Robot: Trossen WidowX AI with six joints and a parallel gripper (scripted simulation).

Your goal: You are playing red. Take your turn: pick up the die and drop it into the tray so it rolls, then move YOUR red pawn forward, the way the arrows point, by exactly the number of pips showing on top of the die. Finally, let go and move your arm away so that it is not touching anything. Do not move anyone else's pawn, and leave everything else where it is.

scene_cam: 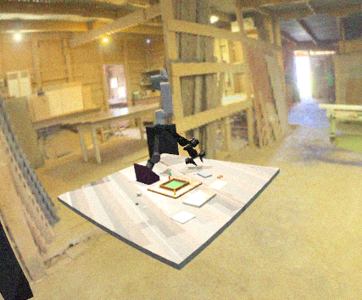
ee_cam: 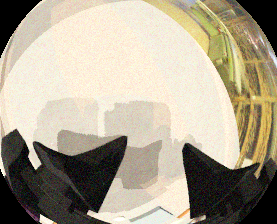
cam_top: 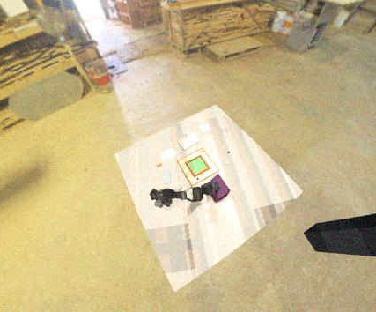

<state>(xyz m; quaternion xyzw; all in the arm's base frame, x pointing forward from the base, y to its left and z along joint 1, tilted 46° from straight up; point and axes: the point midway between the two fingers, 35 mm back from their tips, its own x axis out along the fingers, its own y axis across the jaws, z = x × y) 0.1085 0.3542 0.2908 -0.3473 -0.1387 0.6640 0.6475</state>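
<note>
Right now the white die is 60 mm ahead of my gripper tip, 690 mm to the right of it and 10 mm below it. The rest, counted from my gripper tip: red pawn: 30 mm ahead, 380 mm to the right, 10 mm above; then green pawn: 60 mm behind, 290 mm to the right; then green tray: 150 mm ahead, 440 mm to the right, 10 mm below.
</note>
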